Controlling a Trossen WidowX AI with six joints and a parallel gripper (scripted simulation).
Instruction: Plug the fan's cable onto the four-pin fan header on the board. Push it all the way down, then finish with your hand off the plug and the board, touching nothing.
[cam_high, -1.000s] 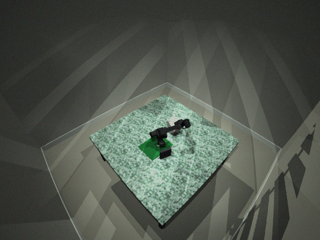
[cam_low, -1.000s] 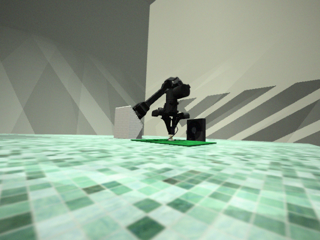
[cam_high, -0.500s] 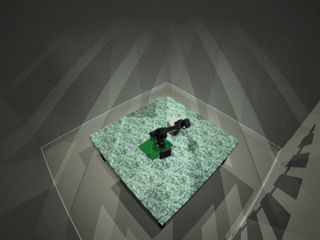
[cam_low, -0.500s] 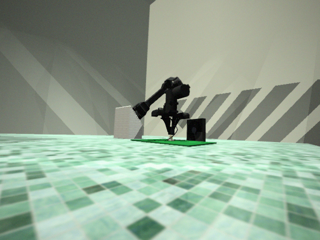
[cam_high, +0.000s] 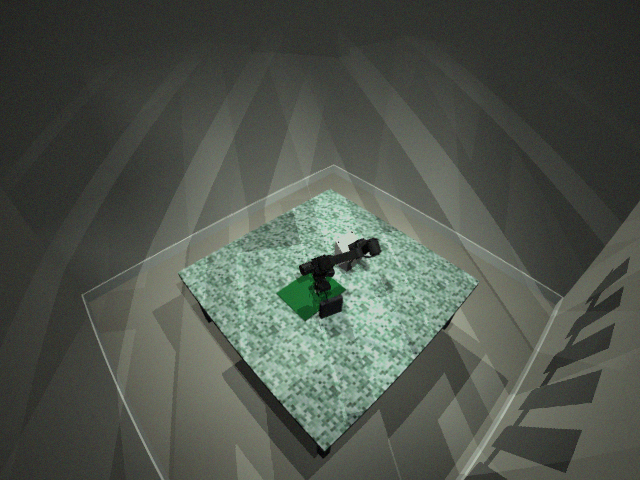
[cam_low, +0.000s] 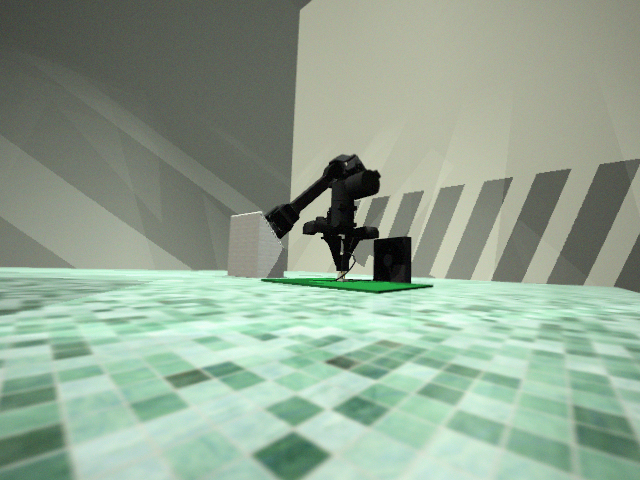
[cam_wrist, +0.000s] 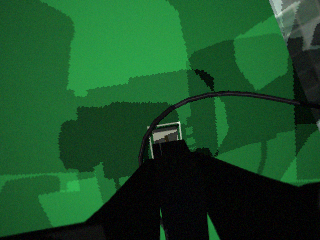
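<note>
My gripper tip is now 3 cm above the header key, 1 cm to the left of it and 1 cm short of it. The rest, counted from my gripper tip: white four-pin fan header 4 cm below, 1 cm ahead; then green board 5 cm below, 4 cm ahead, 3 cm to the right; then black plug 1 cm ahead, 1 cm above.
</note>
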